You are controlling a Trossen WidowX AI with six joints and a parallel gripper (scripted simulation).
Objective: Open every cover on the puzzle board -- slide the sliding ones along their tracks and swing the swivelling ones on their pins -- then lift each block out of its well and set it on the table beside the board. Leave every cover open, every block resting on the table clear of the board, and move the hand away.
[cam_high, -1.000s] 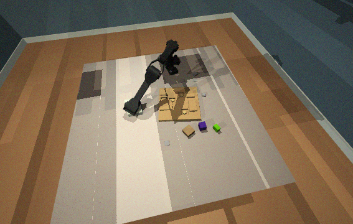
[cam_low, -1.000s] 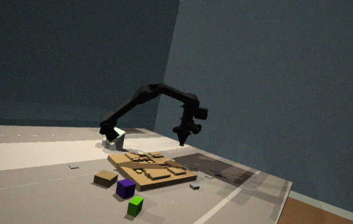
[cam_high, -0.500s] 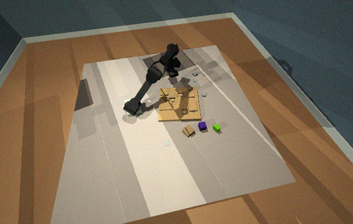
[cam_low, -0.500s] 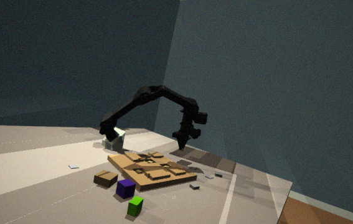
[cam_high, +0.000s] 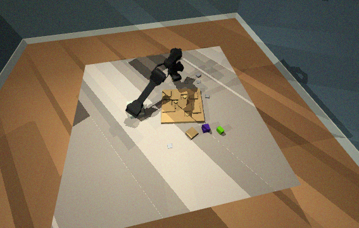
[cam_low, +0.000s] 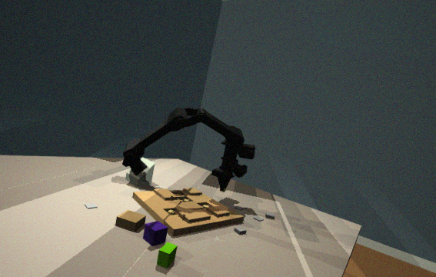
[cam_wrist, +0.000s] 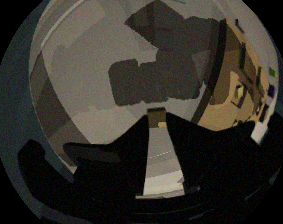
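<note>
Now: gripper tip 50 mm short of the tan puzzle board, 210 mm to the left of it and 30 mm above it. From my gripper tip the other things lie so: purple block (190 mm ahead, 440 mm to the right, 30 mm below); then brown block (100 mm ahead, 460 mm to the right, 30 mm below); then green block (290 mm ahead, 460 mm to the right, 30 mm below).
</note>
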